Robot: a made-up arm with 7 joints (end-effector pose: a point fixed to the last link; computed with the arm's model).
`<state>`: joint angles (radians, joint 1 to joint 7).
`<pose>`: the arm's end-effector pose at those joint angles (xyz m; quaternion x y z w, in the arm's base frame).
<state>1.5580 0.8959 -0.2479 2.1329 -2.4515 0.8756 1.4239</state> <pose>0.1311 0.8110 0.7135 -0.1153 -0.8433 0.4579 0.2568</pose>
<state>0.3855 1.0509 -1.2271 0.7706 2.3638 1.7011 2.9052</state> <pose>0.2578 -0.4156 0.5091 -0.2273 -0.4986 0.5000 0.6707</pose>
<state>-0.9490 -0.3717 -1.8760 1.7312 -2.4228 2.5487 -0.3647</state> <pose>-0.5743 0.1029 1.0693 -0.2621 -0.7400 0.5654 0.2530</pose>
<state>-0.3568 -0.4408 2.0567 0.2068 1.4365 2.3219 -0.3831</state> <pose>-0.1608 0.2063 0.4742 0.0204 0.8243 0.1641 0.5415</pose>
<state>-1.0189 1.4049 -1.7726 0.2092 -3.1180 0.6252 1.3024</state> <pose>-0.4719 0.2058 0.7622 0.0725 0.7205 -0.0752 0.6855</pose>
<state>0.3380 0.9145 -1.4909 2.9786 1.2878 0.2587 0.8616</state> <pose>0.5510 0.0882 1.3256 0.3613 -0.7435 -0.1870 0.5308</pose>
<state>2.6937 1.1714 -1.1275 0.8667 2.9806 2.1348 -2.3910</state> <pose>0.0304 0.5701 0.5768 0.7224 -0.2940 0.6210 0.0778</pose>
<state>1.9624 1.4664 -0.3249 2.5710 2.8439 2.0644 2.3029</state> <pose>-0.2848 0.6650 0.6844 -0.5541 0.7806 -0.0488 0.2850</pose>
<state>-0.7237 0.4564 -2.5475 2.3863 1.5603 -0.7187 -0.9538</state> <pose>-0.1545 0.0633 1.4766 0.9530 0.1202 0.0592 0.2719</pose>
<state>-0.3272 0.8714 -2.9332 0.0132 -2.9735 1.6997 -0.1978</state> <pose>-0.4781 0.1156 0.8232 0.2405 0.9307 0.0001 0.2757</pose>
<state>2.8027 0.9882 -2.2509 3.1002 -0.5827 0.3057 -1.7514</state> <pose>-0.6365 0.3122 1.1773 0.7525 0.5683 0.1264 0.3077</pose>
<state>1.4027 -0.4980 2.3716 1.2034 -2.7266 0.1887 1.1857</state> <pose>-0.4817 -0.3398 0.4748 -0.3602 0.3612 -0.3150 0.8003</pose>
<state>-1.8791 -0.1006 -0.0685 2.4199 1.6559 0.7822 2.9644</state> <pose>-0.1574 -0.3101 1.4846 -0.8942 0.0931 0.3193 0.2996</pose>
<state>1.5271 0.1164 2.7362 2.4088 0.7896 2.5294 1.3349</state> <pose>-0.0681 -0.3413 1.2424 0.2298 -0.0826 -0.9456 0.2151</pose>
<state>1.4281 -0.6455 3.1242 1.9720 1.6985 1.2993 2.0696</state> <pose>-0.0320 -0.7611 0.7763 -0.7137 -0.1132 0.5673 0.3950</pose>
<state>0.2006 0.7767 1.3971 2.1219 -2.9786 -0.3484 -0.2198</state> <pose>0.1420 0.6599 0.9857 0.3189 0.6568 -0.6226 0.2816</pose>
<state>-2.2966 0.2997 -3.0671 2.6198 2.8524 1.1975 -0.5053</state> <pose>-0.0310 0.1001 1.5819 -0.8762 -0.0762 -0.4196 0.2246</pose>
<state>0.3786 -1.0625 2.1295 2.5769 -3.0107 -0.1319 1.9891</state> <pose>-0.7927 0.1117 0.7961 -0.3795 0.6229 -0.4579 0.5082</pose>
